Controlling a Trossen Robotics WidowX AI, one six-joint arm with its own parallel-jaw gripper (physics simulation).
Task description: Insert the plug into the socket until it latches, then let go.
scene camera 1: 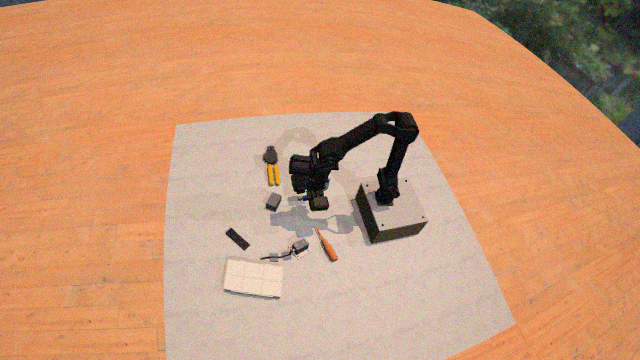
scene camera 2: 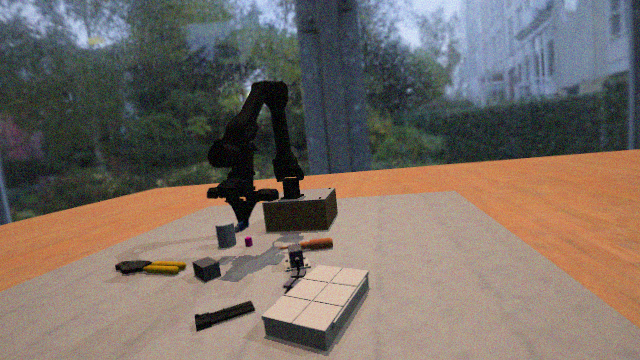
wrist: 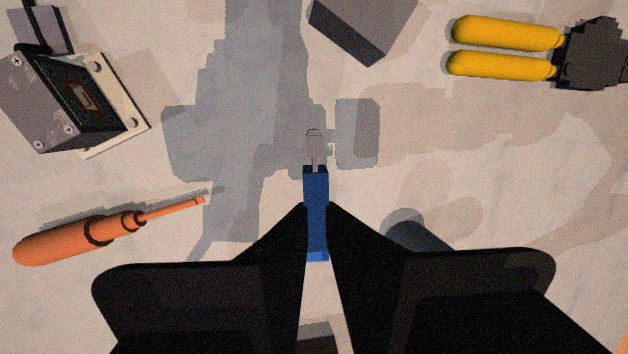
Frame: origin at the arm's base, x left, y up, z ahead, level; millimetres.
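Seen in the pictures: gripper, fingertip midpoint: [scene camera 1: 309, 197] [scene camera 2: 242, 225] [wrist: 315, 209]; arm's base, link origin: [scene camera 1: 384, 198] [scene camera 2: 292, 197].
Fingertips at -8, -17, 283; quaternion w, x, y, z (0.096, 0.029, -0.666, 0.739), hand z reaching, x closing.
Offsets run from my fingertips to a thing's middle, as dx, dy, dz. "spot": to the spot under its first point.
The plug {+1, +0, +8} [scene camera 1: 303, 198] [scene camera 2: 242, 227] [wrist: 316, 187] is a slim blue body with a flat pale metal tip pointing away from the fingers. My gripper [scene camera 2: 243, 221] [wrist: 315, 209] is shut on the plug and holds it above the mat, with its shadow below. The fingers hide part of the plug's sides. The socket {+171, -64, +35} [scene camera 1: 300, 244] [scene camera 2: 295, 256] [wrist: 100, 118] is a grey housing with a black face and an orange-rimmed slot, on a cream base plate {spot: +139, -83, +36} [wrist: 131, 107]. It stands apart from the plug, at the upper left in the wrist view, with a cable behind it.
An orange screwdriver {+150, -73, -61} [scene camera 1: 328, 248] [wrist: 70, 240] lies near the socket. Yellow-handled pliers {spot: -155, -69, +138} [scene camera 1: 273, 175] [wrist: 505, 32], a grey block {-24, -69, +128} [scene camera 1: 273, 201] [scene camera 2: 206, 269], a black bar {+141, -79, +259} [scene camera 1: 237, 239], a tiled slab {+300, -69, +193} [scene camera 1: 253, 278], a grey cylinder {-126, -52, -68} [scene camera 2: 226, 236] and a magenta piece {-45, -74, -71} [scene camera 2: 248, 241] are around.
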